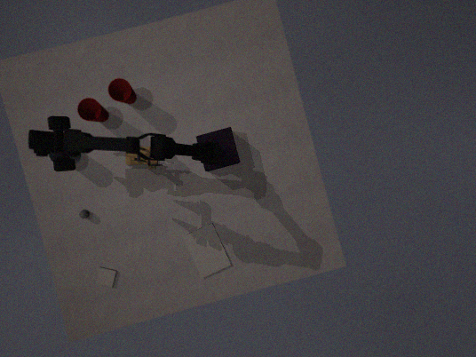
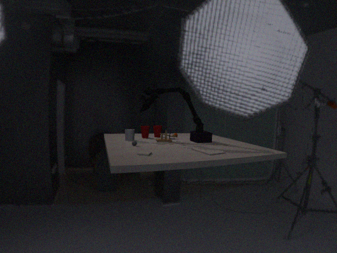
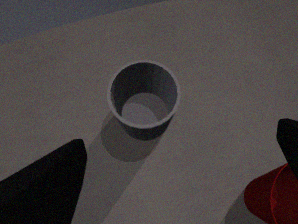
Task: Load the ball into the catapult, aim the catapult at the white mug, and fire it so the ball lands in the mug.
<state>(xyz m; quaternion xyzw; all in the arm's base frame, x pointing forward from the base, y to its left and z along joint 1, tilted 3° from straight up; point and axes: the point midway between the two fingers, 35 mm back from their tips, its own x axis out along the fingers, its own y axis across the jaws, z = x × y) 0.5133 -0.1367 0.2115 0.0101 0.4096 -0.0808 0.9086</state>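
The orange ball lies 320 mm behind my gripper tip, 200 mm below it and 90 mm to the left of it. From my gripper tip the other things lie so: white mug (230 mm below, 90 mm ahead); then wooden catapult (250 mm behind, 210 mm below, 90 mm to the left); then small grey ball (270 mm to the left, 240 mm below, 80 mm ahead).
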